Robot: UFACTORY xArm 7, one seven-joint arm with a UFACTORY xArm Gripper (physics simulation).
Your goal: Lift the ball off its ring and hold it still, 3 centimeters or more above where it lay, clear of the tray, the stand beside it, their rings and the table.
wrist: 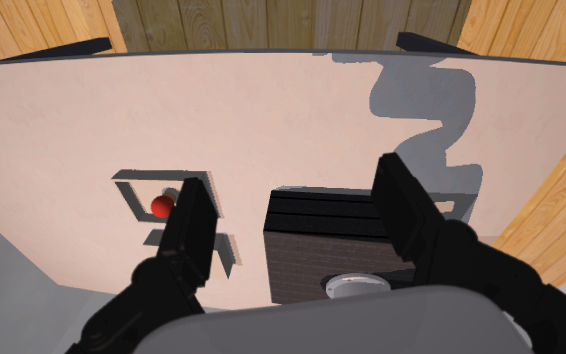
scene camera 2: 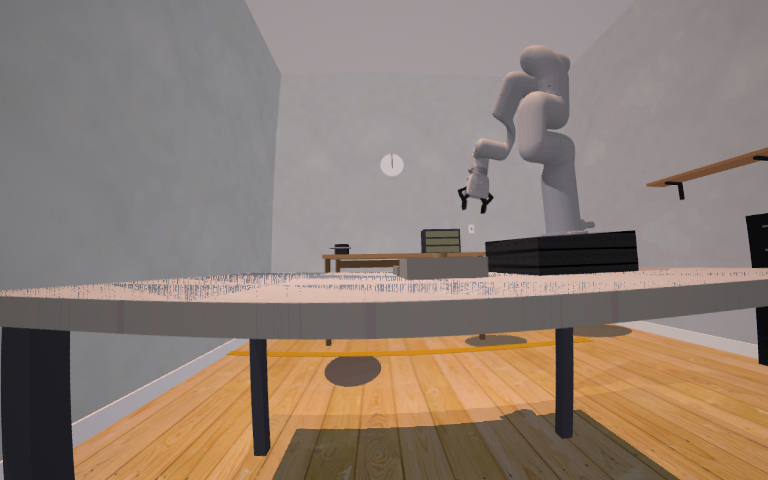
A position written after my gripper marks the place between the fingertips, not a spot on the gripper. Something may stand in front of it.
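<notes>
My gripper (scene camera 2: 473,211), (wrist: 292,185). Grey tray (wrist: 138,189). Stand (scene camera 2: 440,266).
</notes>
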